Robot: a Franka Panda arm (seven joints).
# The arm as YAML. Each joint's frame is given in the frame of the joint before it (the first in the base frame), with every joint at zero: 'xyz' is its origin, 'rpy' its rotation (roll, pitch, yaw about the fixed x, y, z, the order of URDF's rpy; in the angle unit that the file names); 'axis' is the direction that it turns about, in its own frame. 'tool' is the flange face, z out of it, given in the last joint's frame.
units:
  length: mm
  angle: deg
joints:
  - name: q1
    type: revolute
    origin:
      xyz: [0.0, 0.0, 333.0]
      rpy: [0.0, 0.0, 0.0]
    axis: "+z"
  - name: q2
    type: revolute
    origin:
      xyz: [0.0, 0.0, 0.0]
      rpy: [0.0, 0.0, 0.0]
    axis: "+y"
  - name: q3
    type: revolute
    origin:
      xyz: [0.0, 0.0, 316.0]
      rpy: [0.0, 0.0, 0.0]
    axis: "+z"
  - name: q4
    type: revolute
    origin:
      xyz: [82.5, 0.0, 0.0]
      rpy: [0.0, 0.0, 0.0]
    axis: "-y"
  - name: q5
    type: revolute
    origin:
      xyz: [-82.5, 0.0, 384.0]
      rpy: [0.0, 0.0, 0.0]
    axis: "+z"
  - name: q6
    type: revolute
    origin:
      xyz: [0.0, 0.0, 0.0]
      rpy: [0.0, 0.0, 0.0]
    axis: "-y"
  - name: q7
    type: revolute
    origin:
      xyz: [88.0, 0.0, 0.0]
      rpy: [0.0, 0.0, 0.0]
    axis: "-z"
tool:
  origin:
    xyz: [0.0, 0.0, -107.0]
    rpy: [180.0, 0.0, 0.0]
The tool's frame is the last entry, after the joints.
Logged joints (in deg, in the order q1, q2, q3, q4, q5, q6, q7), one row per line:
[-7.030 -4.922 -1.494 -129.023 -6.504 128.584 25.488]
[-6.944 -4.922 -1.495 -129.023 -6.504 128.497 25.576]
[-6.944 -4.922 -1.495 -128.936 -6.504 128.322 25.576]
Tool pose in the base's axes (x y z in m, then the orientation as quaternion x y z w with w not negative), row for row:
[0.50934 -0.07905 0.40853 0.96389 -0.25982 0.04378 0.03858]
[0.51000 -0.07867 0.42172 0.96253 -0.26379 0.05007 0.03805]
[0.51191 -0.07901 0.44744 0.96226 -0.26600 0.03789 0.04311]
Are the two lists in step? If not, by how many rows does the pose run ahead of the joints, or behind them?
The pose runs 2 rows ahead of the joints: the pose in row i belongs to the joints in row i + 2.
